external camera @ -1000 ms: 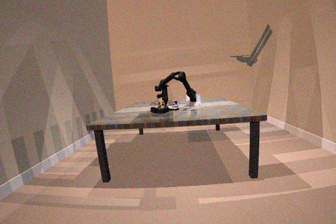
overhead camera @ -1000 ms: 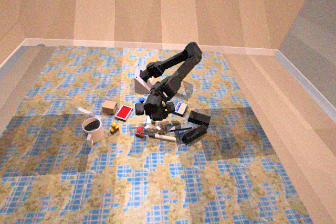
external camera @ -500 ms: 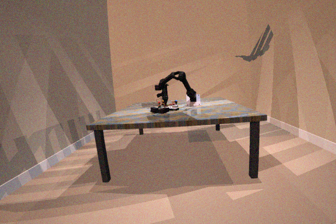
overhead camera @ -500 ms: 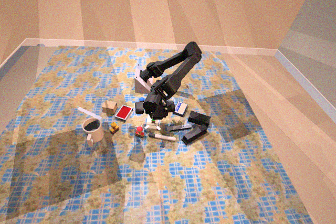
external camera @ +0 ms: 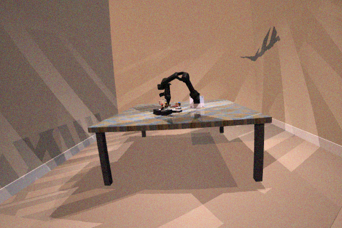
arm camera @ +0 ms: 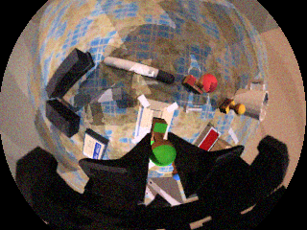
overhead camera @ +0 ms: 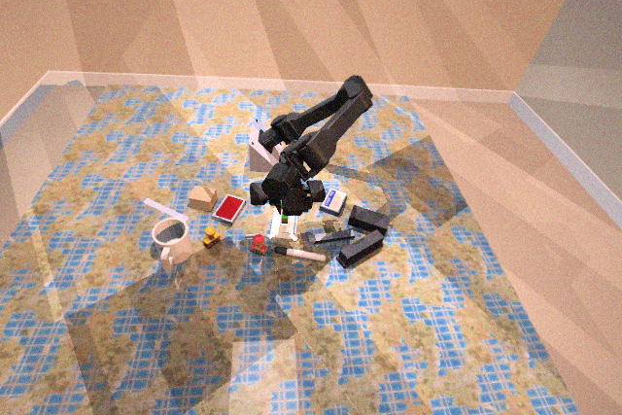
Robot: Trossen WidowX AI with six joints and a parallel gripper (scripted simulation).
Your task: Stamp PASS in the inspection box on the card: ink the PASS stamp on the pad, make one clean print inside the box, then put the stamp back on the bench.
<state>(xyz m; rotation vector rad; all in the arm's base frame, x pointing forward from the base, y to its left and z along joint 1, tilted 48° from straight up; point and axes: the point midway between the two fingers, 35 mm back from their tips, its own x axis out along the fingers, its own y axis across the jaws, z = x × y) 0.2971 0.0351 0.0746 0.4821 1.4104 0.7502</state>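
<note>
The grey bar is 3 cm ahead of my gripper tip, 13 cm to the left of it and 5 cm below it. Also, from my gripper tip: marker 9 cm ahead, 3 cm to the left, 5 cm below; then green-knobbed stamp right at my gripper tip; then white card 1 cm behind, 6 cm below.
</note>
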